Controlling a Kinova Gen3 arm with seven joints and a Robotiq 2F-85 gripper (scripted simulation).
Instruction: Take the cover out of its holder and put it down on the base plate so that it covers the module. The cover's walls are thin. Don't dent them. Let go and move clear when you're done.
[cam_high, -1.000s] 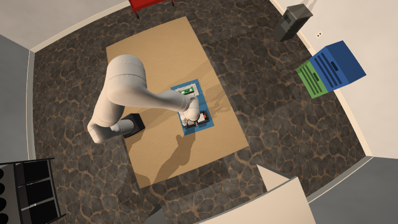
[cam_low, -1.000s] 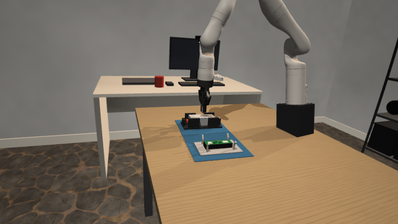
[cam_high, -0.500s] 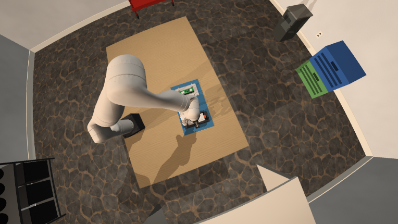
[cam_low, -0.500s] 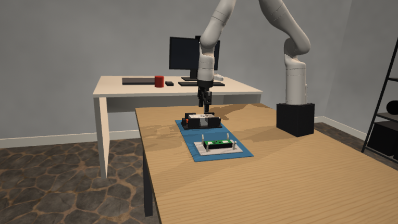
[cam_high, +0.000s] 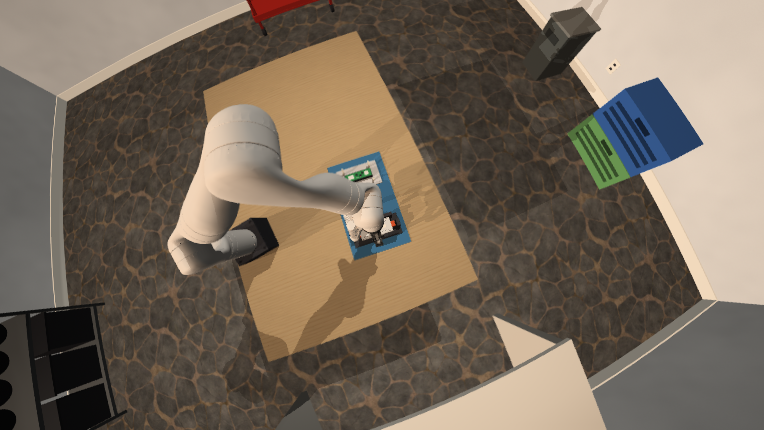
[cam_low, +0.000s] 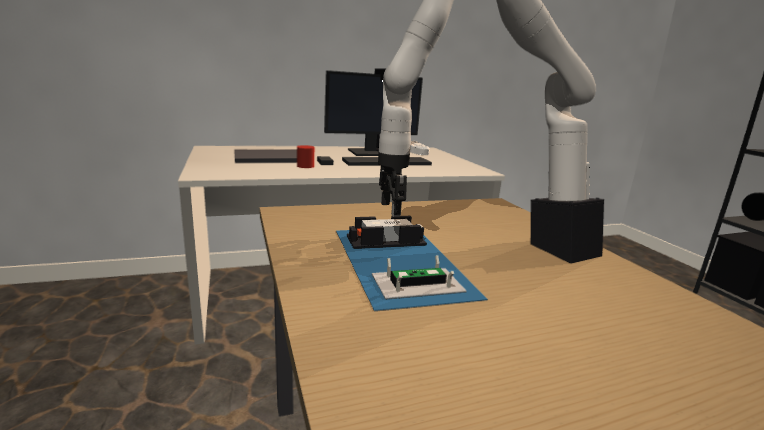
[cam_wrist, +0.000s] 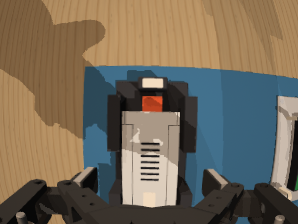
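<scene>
My gripper is now 60 mm above the cover.
</scene>
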